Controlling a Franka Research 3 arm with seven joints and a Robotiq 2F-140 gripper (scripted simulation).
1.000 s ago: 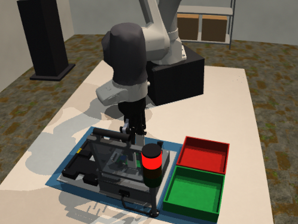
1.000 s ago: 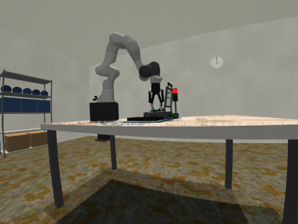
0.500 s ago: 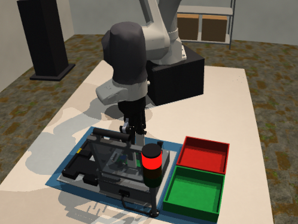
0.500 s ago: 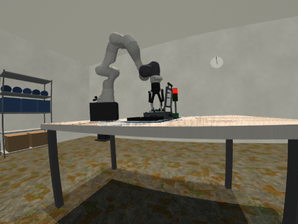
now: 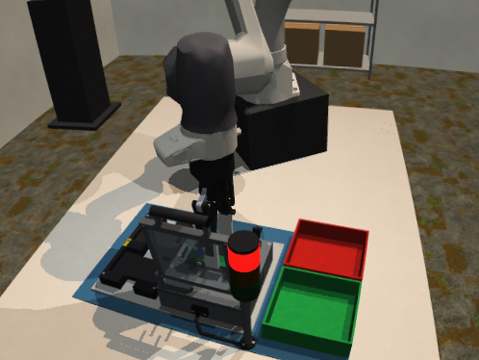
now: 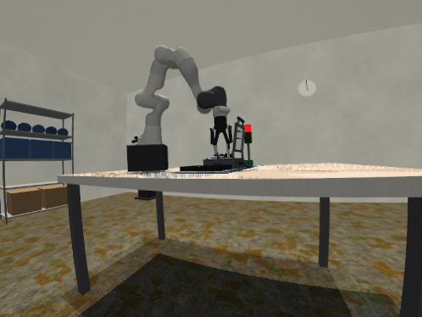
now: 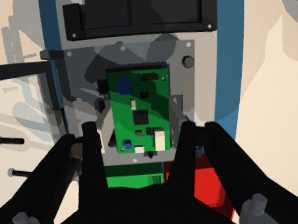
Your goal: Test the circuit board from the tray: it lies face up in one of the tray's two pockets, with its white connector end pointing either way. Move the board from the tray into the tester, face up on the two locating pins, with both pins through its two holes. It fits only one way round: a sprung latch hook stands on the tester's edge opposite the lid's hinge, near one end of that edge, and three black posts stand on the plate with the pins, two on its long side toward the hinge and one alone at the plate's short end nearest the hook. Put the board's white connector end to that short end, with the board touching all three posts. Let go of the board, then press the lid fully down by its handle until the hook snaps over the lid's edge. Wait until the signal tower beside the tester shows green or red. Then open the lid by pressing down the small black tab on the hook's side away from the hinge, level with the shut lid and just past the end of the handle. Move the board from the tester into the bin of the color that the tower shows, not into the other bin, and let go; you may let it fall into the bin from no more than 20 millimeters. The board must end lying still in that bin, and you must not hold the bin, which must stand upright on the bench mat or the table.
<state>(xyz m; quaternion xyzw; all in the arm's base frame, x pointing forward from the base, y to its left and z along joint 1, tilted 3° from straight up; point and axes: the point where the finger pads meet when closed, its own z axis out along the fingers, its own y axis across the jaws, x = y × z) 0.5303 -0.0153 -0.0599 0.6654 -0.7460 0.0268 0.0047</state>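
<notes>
The tester plate is 10 mm ahead of my hand and 30 mm below it. Also, from my hand: green bin (70 mm ahead, 190 mm to the left, 90 mm below); then clear lid (110 mm ahead, 10 mm to the right, 80 mm above); then green circuit board (20 mm below).
</notes>
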